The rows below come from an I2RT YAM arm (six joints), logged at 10 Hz.
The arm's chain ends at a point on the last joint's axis. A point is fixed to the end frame.
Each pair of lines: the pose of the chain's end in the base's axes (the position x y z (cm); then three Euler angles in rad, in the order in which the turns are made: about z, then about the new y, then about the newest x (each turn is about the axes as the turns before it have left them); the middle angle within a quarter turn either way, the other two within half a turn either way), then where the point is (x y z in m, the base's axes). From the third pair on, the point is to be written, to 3 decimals.
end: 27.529, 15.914, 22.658, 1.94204, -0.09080, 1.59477
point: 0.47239 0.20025 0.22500
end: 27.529, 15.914, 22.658, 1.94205, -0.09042, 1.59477
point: 0.47239 0.20025 0.22502
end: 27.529, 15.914, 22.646, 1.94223, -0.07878, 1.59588
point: 0.472 0.200 0.225
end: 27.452, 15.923, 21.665, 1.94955, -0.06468, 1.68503
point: 0.470 0.203 0.198
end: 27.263, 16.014, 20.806, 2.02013, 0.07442, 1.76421
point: 0.465 0.213 0.179
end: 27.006, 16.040, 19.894, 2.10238, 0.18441, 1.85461
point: 0.457 0.222 0.156
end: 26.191, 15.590, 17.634, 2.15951, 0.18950, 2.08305
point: 0.436 0.212 0.092
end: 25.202, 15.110, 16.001, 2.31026, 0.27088, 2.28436
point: 0.410 0.207 0.048
